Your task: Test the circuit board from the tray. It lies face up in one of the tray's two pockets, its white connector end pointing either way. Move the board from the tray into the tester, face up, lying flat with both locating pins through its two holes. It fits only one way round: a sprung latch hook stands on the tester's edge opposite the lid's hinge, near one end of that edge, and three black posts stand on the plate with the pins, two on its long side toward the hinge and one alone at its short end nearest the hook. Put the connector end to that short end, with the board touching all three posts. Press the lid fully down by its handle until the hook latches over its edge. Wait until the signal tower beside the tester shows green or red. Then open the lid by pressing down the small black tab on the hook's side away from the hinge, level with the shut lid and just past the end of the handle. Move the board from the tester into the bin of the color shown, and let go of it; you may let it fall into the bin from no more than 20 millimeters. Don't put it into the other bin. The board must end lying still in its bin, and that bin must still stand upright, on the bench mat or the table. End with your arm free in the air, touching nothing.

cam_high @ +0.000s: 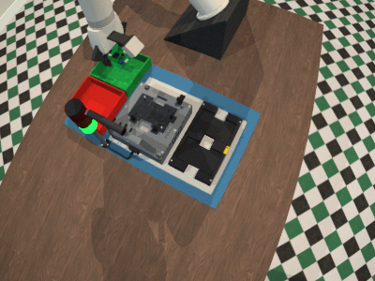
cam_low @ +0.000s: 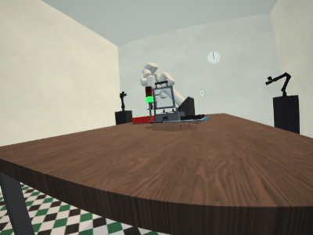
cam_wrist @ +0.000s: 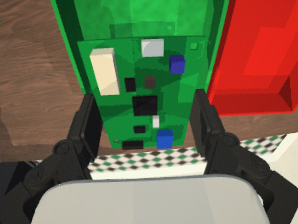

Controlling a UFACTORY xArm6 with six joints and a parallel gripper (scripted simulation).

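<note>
The green bin is 100 mm below my hand. From my hand the other things lie so: black nest: 190 mm to the left, 140 mm ahead, 40 mm below; then red bin: 150 mm ahead, 100 mm below, 20 mm to the right; then green circuit board: 10 mm below.
</note>
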